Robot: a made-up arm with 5 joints. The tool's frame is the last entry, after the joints.
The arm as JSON. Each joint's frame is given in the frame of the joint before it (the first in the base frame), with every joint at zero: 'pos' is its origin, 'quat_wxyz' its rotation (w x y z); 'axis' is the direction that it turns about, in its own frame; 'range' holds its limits. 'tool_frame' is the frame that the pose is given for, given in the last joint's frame.
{
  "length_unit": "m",
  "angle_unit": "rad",
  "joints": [
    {
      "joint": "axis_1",
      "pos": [
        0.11,
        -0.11,
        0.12
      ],
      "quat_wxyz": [
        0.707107,
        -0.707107,
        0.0,
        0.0
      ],
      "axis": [
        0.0,
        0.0,
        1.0
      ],
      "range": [
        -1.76,
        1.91
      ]
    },
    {
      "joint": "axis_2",
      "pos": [
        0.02,
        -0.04,
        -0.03
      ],
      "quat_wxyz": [
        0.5,
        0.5,
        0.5,
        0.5
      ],
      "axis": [
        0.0,
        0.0,
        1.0
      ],
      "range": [
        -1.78,
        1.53
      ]
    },
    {
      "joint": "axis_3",
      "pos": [
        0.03,
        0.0,
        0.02
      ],
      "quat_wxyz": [
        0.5,
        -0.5,
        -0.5,
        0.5
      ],
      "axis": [
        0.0,
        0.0,
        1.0
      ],
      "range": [
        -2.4,
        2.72
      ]
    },
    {
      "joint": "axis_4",
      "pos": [
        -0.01,
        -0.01,
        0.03
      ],
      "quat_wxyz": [
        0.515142,
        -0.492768,
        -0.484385,
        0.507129
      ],
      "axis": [
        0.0,
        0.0,
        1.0
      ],
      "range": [
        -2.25,
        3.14
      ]
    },
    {
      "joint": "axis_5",
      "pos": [
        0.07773,
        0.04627,
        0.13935
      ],
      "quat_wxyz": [
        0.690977,
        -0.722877,
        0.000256,
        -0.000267
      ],
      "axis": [
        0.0,
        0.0,
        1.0
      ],
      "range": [
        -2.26,
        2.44
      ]
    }
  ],
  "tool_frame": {
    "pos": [
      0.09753,
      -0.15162,
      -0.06
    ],
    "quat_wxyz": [
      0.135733,
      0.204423,
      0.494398,
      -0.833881
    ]
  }
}
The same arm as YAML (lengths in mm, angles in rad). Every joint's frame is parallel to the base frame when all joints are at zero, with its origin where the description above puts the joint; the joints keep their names.
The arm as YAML. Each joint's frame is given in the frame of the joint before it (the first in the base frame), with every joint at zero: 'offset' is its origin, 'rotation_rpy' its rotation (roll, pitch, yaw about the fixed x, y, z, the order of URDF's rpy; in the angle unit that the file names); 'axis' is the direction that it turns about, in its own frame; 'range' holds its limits. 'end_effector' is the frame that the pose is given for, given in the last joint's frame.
length_unit: mm
angle_unit: rad
chain:
  - id: axis_1
    offset: [110.0, -110.0, 120.0]
    rotation_rpy: [0.0, 0.0, 0.0]
    axis: [0.0, 1.0, 0.0]
    range: [-1.76, 1.91]
  - id: axis_2
    offset: [20.0, -30.0, 40.0]
    rotation_rpy: [0.0, 0.0, 0.0]
    axis: [1.0, 0.0, 0.0]
    range: [-1.78, 1.53]
  - id: axis_3
    offset: [20.0, 0.0, -30.0]
    rotation_rpy: [0.0, 0.0, 0.0]
    axis: [0.0, 0.0, 1.0]
    range: [-2.4, 2.72]
  - id: axis_4
    offset: [10.0, -10.0, 30.0]
    rotation_rpy: [0.0, 0.0, 0.0]
    axis: [-0.016401, -0.998848, 0.045102]
    range: [-2.25, 3.14]
  - id: axis_5
    offset: [-80.0, -140.0, -40.0]
    rotation_rpy: [0.0, 0.0, 0.0]
    axis: [0.0, 0.0, -1.0]
    range: [-2.26, 2.44]
end_effector:
  offset: [-100.0, -150.0, 60.0]
  rotation_rpy: [2.0782, -0.4951, -0.0439]

